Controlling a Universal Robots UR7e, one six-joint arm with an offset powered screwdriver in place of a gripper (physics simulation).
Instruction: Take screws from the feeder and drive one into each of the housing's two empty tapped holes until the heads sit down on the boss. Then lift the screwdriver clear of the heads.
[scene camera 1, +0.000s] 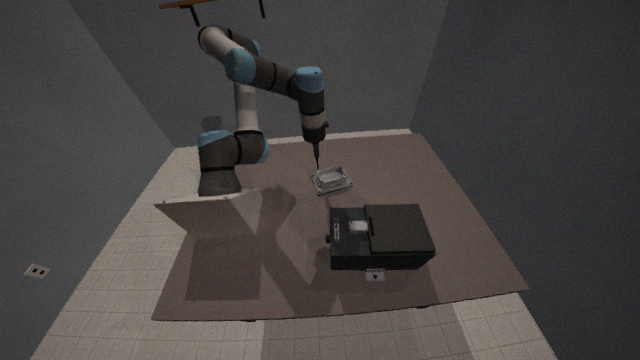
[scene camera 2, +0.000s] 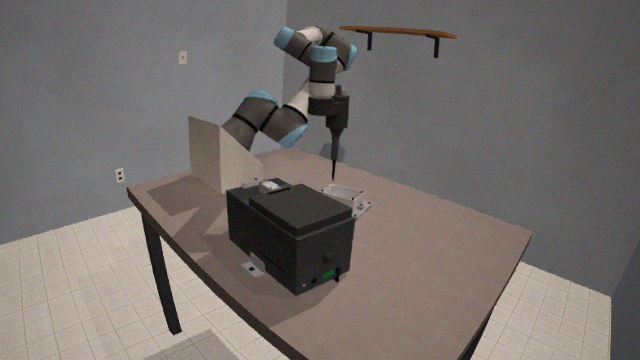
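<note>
The screwdriver (scene camera 1: 317, 159) (scene camera 2: 334, 150) points straight down, and its thin bit ends a little above the rim of the housing. In scene camera 1 the tip is at the housing's far left corner; in scene camera 2 it is over the back rim. Whether a screw sits on the tip is too small to tell. The housing (scene camera 1: 334, 184) (scene camera 2: 356, 201) is a light grey open box on a flat plate (scene camera 1: 320, 191) (scene camera 2: 367, 205). Its tapped holes are too small to judge. The black screw feeder (scene camera 1: 345, 247) (scene camera 2: 260, 230) stands nearer the cameras; no separate screws can be made out on it.
A cream angled panel (scene camera 1: 210, 217) (scene camera 2: 204, 155) stands in front of the robot base (scene camera 1: 218, 181). A small metal bracket (scene camera 1: 375, 276) (scene camera 2: 253, 269) sits at the feeder's side. All stand on the brown table (scene camera 1: 450, 240) (scene camera 2: 425, 260). A wall shelf (scene camera 2: 400, 31) is behind the arm.
</note>
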